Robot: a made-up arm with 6 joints. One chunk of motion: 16 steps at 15 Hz.
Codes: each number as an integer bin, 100 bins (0 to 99) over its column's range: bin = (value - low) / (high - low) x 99, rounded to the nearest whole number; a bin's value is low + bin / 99 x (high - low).
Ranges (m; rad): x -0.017..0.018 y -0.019..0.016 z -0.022..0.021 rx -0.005..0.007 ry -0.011..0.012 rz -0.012..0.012
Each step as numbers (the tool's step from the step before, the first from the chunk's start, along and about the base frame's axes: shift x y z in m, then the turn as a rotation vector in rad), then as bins.
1 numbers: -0.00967 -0.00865 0.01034 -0.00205 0.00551 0.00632
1 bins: 21 29 74 24 71 76
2 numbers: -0.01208 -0.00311 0.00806 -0.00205 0.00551 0.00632
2 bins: 14 45 69 24 71 76
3 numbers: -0.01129 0.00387 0.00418 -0.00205 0.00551 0.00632
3 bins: 16 65 60 24 71 76
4 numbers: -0.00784 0.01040 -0.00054 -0.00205 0.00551 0.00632
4 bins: 26 83 49 24 71 76
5 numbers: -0.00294 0.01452 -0.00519 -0.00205 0.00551 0.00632
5 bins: 40 95 39 24 71 76
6 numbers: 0.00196 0.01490 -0.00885 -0.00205 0.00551 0.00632
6 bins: 54 96 30 24 71 76
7 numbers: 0.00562 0.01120 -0.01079 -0.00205 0.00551 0.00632
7 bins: 64 85 26 24 71 76
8 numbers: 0.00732 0.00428 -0.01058 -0.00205 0.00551 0.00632
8 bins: 69 66 26 24 71 76
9 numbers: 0.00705 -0.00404 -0.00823 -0.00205 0.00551 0.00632
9 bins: 68 42 32 24 71 76
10 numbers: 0.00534 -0.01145 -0.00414 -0.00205 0.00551 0.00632
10 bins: 63 21 41 24 71 76
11 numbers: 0.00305 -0.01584 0.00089 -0.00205 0.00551 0.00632
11 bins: 57 9 53 24 71 76
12 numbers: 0.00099 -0.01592 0.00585 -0.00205 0.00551 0.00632
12 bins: 51 9 64 24 71 76
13 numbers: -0.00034 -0.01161 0.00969 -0.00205 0.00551 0.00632
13 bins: 47 21 73 24 71 76
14 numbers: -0.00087 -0.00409 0.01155 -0.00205 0.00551 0.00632
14 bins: 46 42 77 24 71 76
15 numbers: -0.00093 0.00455 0.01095 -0.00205 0.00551 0.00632
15 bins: 45 67 76 24 71 76
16 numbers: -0.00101 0.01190 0.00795 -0.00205 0.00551 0.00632
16 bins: 45 87 69 24 71 76
